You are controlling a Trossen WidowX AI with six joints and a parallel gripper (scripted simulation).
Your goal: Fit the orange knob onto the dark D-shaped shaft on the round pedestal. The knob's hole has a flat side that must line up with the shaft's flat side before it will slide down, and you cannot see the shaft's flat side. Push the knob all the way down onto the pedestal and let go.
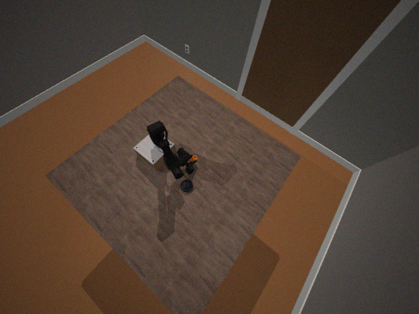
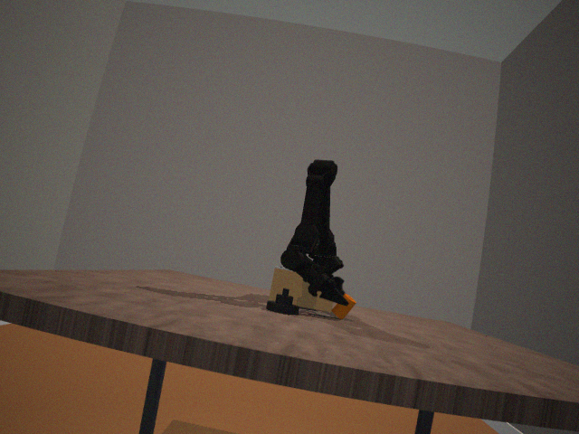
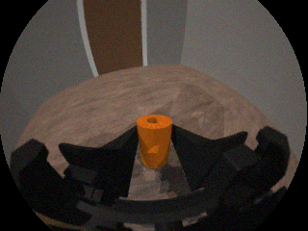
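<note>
Now: gripper tip 10 mm past the orange knob, 10 mm to the left of it and 10 mm above it. From my gripper tip the other things lie so: pedestal 80 mm ahead, 180 mm to the right, 10 mm below.
</note>
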